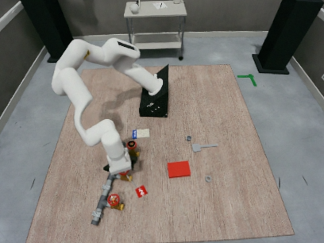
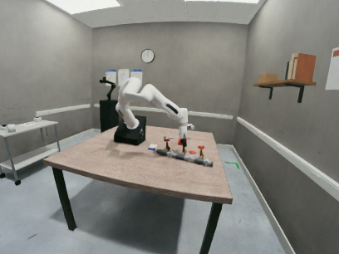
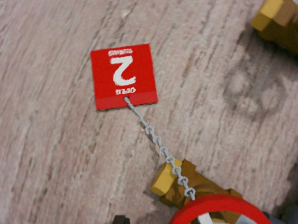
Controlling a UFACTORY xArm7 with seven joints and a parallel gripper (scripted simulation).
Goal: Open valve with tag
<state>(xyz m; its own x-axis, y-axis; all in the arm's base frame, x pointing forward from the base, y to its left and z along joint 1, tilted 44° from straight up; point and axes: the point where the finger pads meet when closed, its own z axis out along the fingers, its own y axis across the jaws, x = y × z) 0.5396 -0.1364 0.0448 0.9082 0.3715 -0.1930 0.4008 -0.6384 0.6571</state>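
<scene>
Now: hand 70 mm short of the red square tag, 90 mm to the right of it and 100 mm above it. The rest, counted from my hand: grey key-shaped tool 210 mm behind, 430 mm to the left, 100 mm below; then white card 280 mm behind, 50 mm to the left, 100 mm below; then red block 60 mm behind, 290 mm to the left, 90 mm below.
</scene>
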